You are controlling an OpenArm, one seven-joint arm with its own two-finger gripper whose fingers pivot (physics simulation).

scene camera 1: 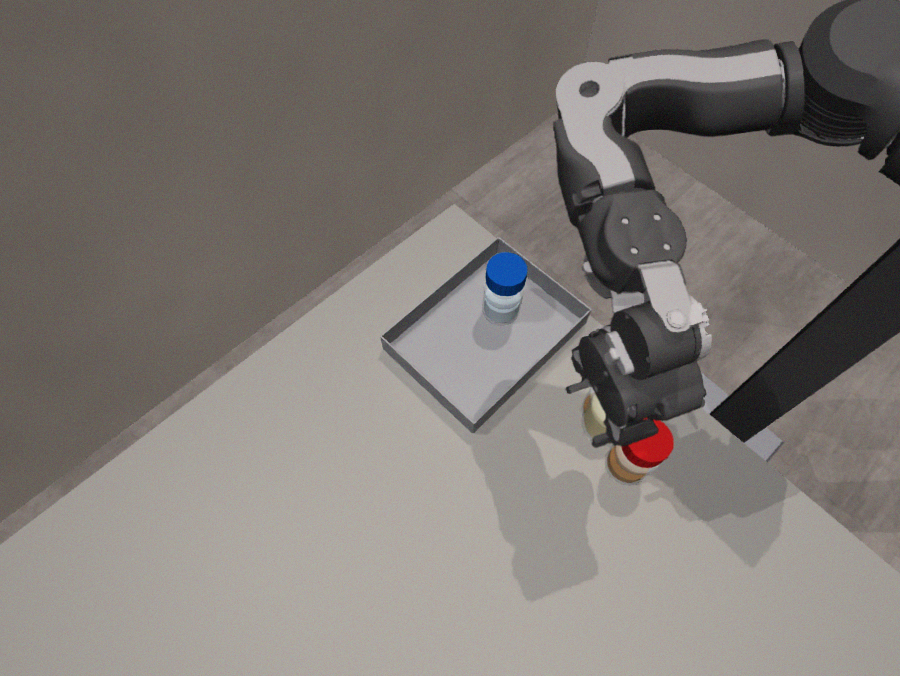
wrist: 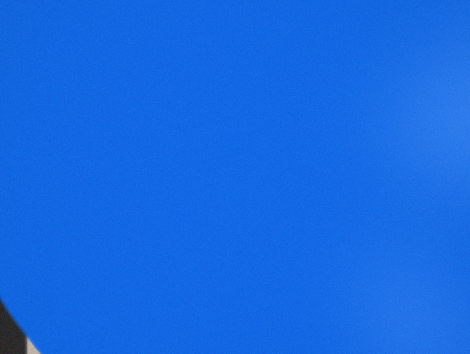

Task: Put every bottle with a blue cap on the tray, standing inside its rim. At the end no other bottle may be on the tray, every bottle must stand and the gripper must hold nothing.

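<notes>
A white bottle with a blue cap (scene camera 1: 504,287) stands inside the rim of the grey tray (scene camera 1: 429,385), toward its back corner. My gripper (scene camera 1: 590,413) is shut on another bottle, over the table to the right of the tray. The pale yellowish body of this held bottle (scene camera 1: 596,420) shows between the fingers; the hand hides its top in the scene view. In the wrist view its blue cap (wrist: 235,175) fills almost the whole picture. A bottle with a red cap (scene camera 1: 647,443) and an orange-brown lower part stands on the table close beside the gripper, partly covered by it.
The pale table (scene camera 1: 291,523) reaches toward the front and left. Its right edge runs close behind the gripper and the red-capped bottle. A dark slanted post (scene camera 1: 814,356) stands beyond that edge. The tray's low wall faces the gripper.
</notes>
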